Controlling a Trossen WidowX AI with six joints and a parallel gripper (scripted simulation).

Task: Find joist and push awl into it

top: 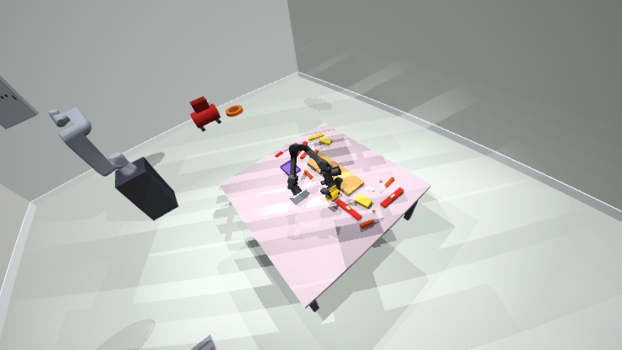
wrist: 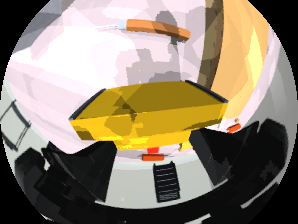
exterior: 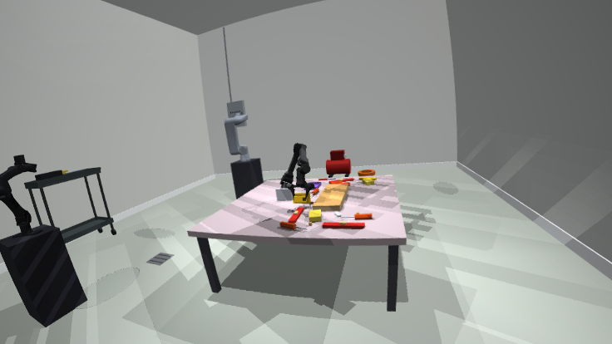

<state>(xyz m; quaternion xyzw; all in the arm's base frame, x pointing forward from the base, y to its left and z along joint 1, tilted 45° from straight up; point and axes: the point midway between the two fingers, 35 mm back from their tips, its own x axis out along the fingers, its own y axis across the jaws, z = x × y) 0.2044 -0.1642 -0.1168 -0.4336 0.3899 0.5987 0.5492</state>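
My gripper tip is 1 cm short of the yellow stud finder and 1 cm to the right of it. Round my gripper tip: orange-handled awl: 2 cm behind, 12 cm to the left, 7 cm below; then purple tray: 7 cm behind, 54 cm to the left, 6 cm below.
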